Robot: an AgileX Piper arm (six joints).
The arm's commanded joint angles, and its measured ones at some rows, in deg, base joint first. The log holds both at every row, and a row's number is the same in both.
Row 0, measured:
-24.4 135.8 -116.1 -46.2 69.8 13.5
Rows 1 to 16, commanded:
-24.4 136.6 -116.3 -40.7 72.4 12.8
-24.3 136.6 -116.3 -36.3 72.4 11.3
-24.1 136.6 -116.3 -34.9 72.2 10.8
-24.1 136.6 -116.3 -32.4 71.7 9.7
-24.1 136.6 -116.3 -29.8 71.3 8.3
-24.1 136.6 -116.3 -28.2 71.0 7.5
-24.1 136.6 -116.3 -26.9 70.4 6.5
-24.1 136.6 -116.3 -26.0 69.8 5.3
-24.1 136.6 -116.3 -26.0 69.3 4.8
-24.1 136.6 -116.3 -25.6 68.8 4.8
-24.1 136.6 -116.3 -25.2 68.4 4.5
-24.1 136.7 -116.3 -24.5 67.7 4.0
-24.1 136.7 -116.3 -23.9 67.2 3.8
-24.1 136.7 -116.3 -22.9 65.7 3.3
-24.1 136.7 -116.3 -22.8 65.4 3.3
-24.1 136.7 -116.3 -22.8 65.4 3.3
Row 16, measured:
-24.1 136.4 -116.1 -22.7 65.7 3.8
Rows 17 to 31, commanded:
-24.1 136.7 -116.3 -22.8 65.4 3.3
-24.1 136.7 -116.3 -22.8 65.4 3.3
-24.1 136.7 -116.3 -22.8 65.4 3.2
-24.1 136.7 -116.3 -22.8 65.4 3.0
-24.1 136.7 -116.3 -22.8 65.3 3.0
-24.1 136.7 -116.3 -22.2 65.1 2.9
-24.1 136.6 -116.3 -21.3 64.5 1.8
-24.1 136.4 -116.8 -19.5 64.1 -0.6
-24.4 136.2 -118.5 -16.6 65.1 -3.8
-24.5 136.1 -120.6 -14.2 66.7 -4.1
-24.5 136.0 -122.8 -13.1 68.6 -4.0
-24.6 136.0 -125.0 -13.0 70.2 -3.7
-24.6 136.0 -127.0 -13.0 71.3 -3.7
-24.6 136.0 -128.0 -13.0 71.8 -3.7
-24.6 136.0 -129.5 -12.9 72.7 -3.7
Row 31, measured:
-24.1 136.4 -127.5 -13.2 69.1 -3.3
